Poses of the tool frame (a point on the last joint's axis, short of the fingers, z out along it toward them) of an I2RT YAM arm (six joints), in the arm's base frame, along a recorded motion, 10 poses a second.
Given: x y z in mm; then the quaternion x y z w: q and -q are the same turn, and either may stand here.
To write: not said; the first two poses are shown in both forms.
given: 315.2, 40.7, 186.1, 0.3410, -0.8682, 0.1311, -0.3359
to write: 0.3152, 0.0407, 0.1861, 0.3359, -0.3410, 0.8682, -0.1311
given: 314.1, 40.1, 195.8, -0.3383, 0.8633, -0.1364, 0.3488
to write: 0.3141, 0.0401, 0.1958, 0.3488, -0.3383, 0.8633, -0.1364
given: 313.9, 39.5, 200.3, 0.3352, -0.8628, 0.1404, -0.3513
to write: 0.3139, 0.0395, 0.2003, 0.3513, -0.3352, 0.8628, -0.1404
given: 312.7, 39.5, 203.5, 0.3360, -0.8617, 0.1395, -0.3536
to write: 0.3127, 0.0395, 0.2035, 0.3536, -0.3360, 0.8617, -0.1395
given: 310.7, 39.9, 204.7, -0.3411, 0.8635, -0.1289, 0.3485
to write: 0.3107, 0.0399, 0.2047, 0.3485, -0.3411, 0.8635, -0.1289
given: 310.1, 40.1, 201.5, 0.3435, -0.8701, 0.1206, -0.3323
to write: 0.3101, 0.0401, 0.2015, 0.3323, -0.3435, 0.8701, -0.1206
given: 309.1, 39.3, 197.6, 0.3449, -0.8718, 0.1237, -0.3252
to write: 0.3091, 0.0393, 0.1976, 0.3252, -0.3449, 0.8718, -0.1237
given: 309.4, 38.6, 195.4, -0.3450, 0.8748, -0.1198, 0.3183
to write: 0.3094, 0.0386, 0.1954, 0.3183, -0.3450, 0.8748, -0.1198
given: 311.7, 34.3, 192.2, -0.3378, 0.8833, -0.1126, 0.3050
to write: 0.3117, 0.0343, 0.1922, 0.3050, -0.3378, 0.8833, -0.1126
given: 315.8, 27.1, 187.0, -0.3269, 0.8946, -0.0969, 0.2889
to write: 0.3158, 0.0271, 0.1870, 0.2889, -0.3269, 0.8946, -0.0969
